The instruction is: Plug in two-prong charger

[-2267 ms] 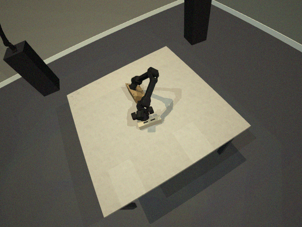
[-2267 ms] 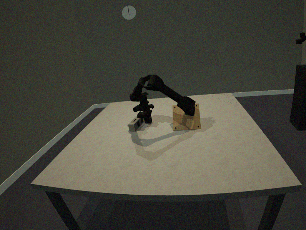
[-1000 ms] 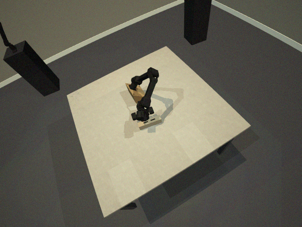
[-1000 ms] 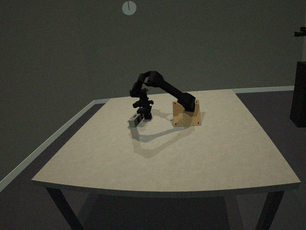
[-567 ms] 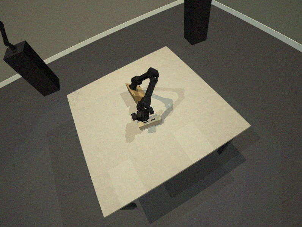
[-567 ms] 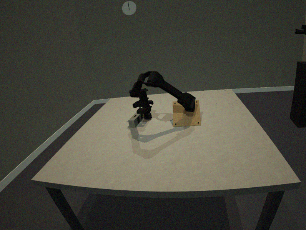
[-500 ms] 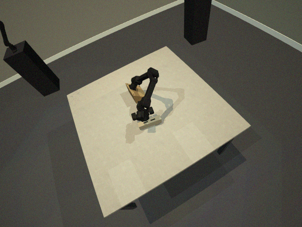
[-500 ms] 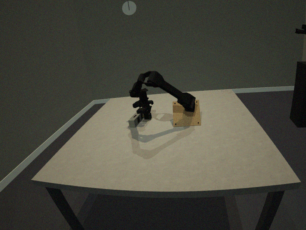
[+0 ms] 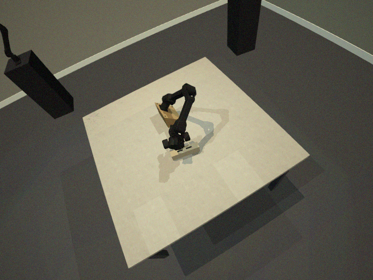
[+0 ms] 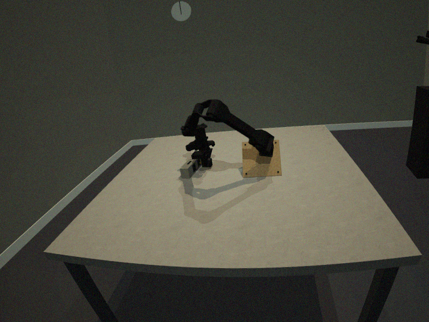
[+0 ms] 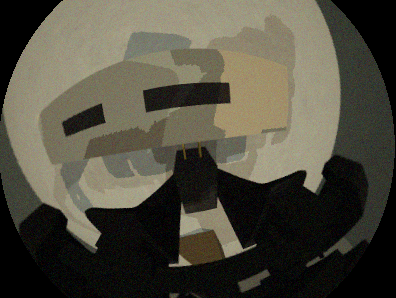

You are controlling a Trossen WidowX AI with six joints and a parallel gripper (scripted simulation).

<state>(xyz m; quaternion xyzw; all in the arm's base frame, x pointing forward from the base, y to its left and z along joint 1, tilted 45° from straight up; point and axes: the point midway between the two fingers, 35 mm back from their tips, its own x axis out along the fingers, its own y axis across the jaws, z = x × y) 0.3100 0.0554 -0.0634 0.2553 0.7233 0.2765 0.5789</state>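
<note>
The black two-prong charger is 2 cm ahead of my gripper tip and 1 cm above it.
</note>
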